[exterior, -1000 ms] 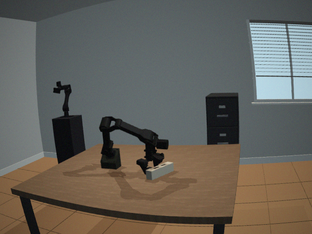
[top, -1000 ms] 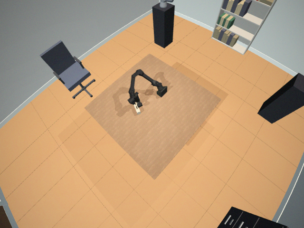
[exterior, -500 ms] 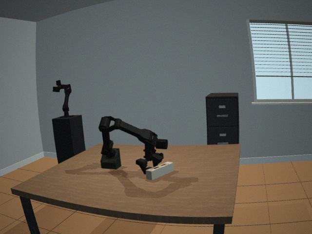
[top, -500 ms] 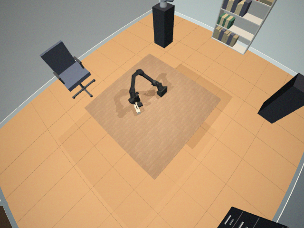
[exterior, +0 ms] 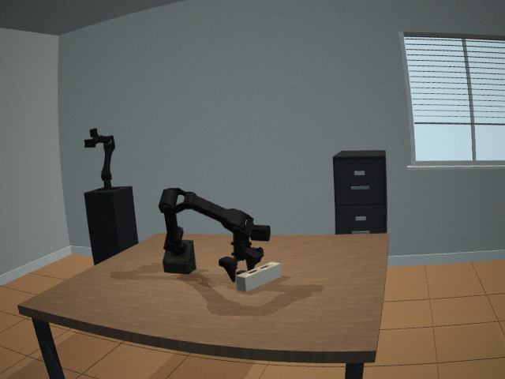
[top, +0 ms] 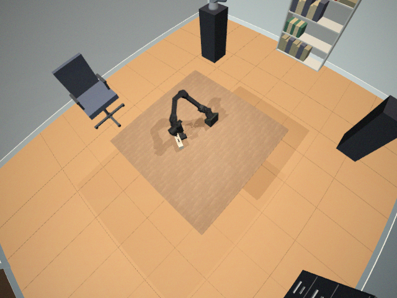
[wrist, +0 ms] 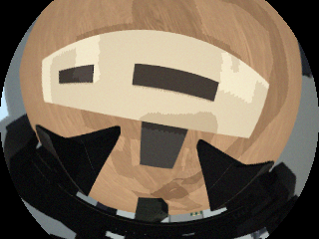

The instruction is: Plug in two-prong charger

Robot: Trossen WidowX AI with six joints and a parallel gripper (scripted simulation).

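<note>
The dark charger lies 20 mm ahead of my gripper tip, 10 mm to the right of it and 10 mm above it.
</note>
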